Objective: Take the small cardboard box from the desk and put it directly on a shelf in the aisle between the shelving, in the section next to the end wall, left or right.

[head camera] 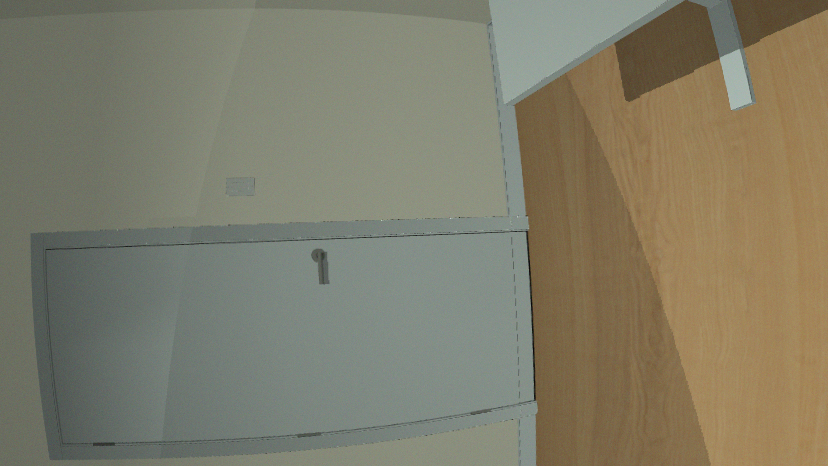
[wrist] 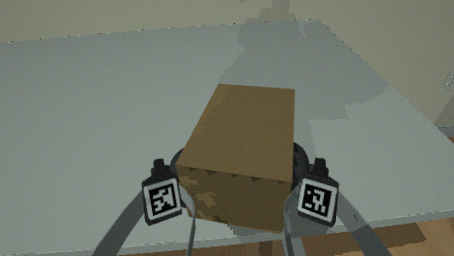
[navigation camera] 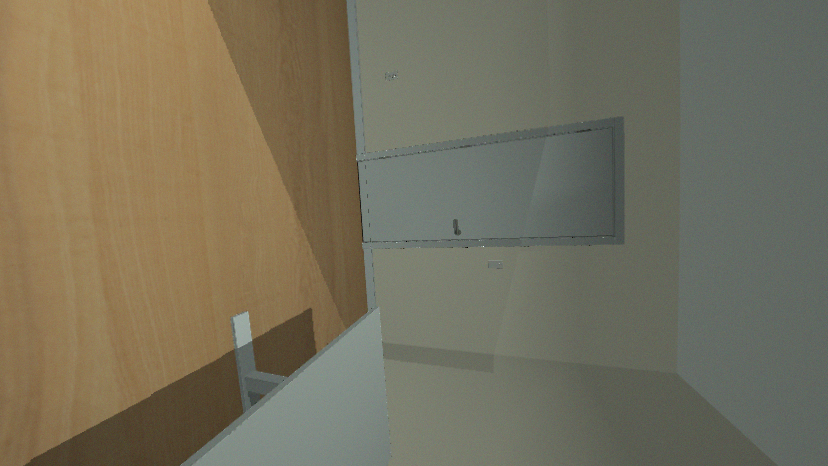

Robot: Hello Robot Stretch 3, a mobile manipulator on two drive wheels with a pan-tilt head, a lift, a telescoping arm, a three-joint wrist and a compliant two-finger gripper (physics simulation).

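Frame: origin at the robot's base, x left, y back, z up, level; centimetres.
Seen in the pictures: gripper, fingertip midpoint: (wrist: 240,164).
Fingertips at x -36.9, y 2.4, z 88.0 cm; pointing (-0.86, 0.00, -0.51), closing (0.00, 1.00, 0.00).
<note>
A point is followed by its place in that frame.
The small cardboard box (wrist: 240,132) @[y 2.4, x -36.0, z 92.0 cm] is brown and sits between the two fingertips in the wrist view. My gripper (wrist: 240,164) @[y 2.4, x -36.9, z 88.0 cm] is shut on it, one fingertip against each side. The box is above the pale grey desk (wrist: 100,115) @[y -25.8, x -62.8, z 72.0 cm] (head camera: 556,40) @[y -87.9, x -33.8, z 72.0 cm] (navigation camera: 330,405) @[y -73.1, x -47.9, z 72.0 cm], and shadows fall on the desk top behind and to the right of it. The desk's end also shows at the top right of the head view and at the bottom of the navigation view. The gripper and box do not show in those two views. The shelving and the aisle do not show.
A closed grey door (head camera: 278,347) @[y -219.0, x 43.6, z 110.6 cm] (navigation camera: 492,191) @[y -219.2, x 41.5, z 121.7 cm] with a handle is in the beige wall (head camera: 376,115) @[y -229.4, x -46.6, z 65.4 cm] (navigation camera: 440,301) @[y -229.9, x -52.1, z 73.6 cm]. A desk leg (head camera: 738,81) (navigation camera: 241,332) stands on the wooden floor (head camera: 741,231) @[y -101.7, x 3.9, z 0.0 cm] (navigation camera: 144,173) @[y -61.1, x 32.4, z 0.0 cm]. A small wall plate (head camera: 240,186) @[y -226.0, x -18.1, z 122.0 cm] (navigation camera: 495,264) @[y -226.1, x -18.2, z 122.0 cm] is beside the door.
</note>
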